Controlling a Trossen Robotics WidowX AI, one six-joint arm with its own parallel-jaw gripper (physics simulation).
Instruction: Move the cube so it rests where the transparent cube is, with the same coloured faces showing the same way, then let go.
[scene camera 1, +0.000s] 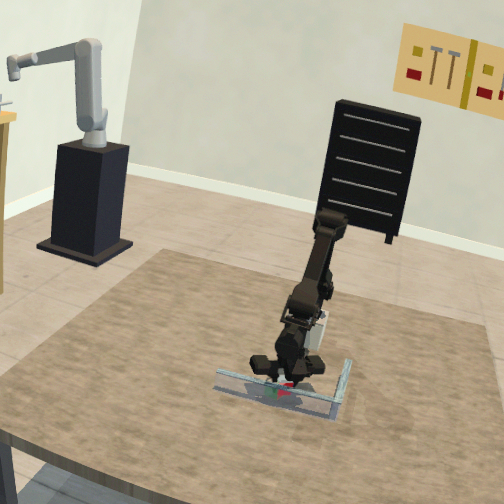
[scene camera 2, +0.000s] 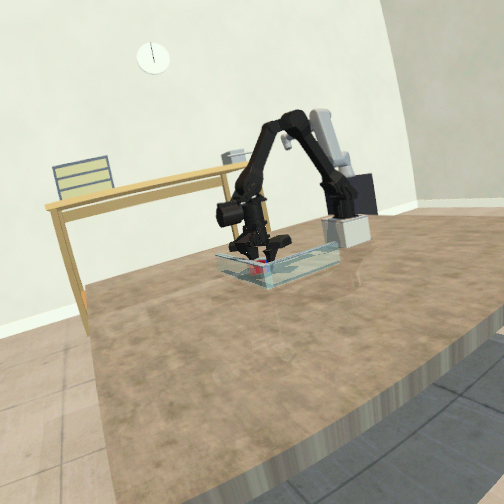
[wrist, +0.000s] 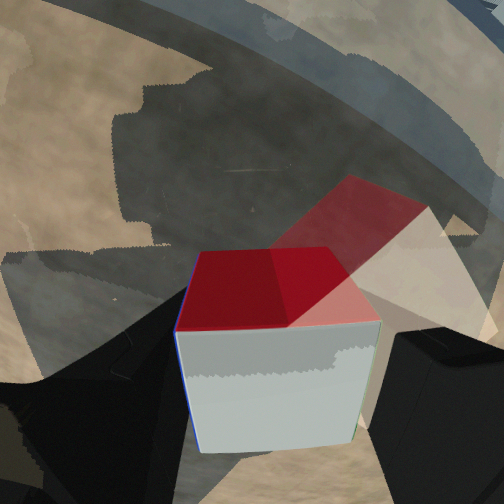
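The cube (wrist: 275, 350) shows a red top face and a white near face in the wrist view. It sits between my gripper's two dark fingers (wrist: 270, 420), which flank it closely on both sides. The transparent cube (wrist: 360, 250) overlaps the cube's far right corner and extends up and right, at a different angle. In scene camera 1 my gripper (scene camera 1: 284, 375) is low over the table with a speck of red and green (scene camera 1: 284, 388) beneath it. In scene camera 2 the gripper (scene camera 2: 262, 255) hangs over the red cube (scene camera 2: 260, 266).
A shallow glassy tray with an L-shaped rim (scene camera 1: 290, 390) lies on the table around the cube. A black slatted rack (scene camera 1: 370, 170) stands behind the arm. A second grey arm on a black pedestal (scene camera 1: 88, 190) stands far left. A wooden bench (scene camera 2: 150, 200) is behind.
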